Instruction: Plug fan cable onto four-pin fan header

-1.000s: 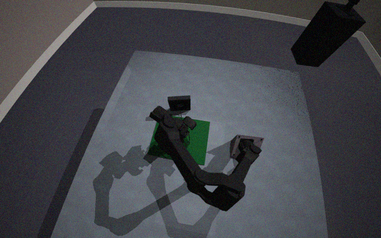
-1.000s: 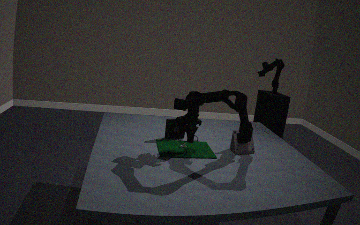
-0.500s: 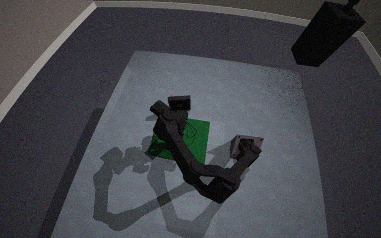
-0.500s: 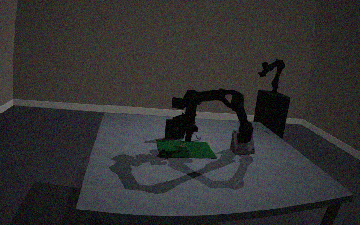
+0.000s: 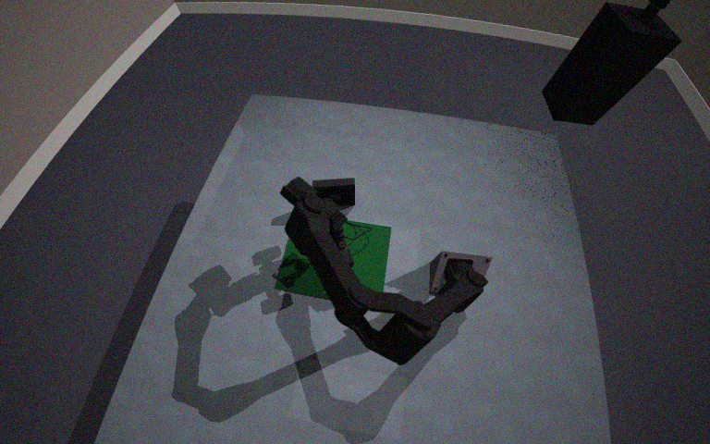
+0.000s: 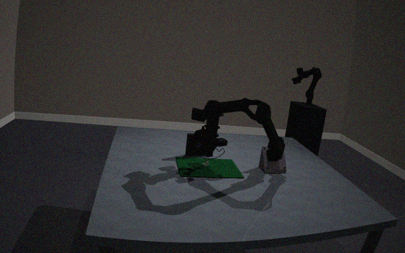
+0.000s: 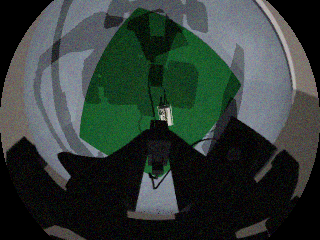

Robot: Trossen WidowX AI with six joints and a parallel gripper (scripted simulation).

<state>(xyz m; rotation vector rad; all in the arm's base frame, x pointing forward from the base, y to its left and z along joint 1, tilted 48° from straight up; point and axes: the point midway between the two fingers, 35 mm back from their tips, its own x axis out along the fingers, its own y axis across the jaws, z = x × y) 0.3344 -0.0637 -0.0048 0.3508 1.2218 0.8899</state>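
The pale four-pin header is 6 cm below my gripper tip and 1 cm to the right of it. Round my gripper tip: green board (8 cm below, 2 cm to the left); black fan (15 cm to the right, 1 cm below, 1 cm ahead).
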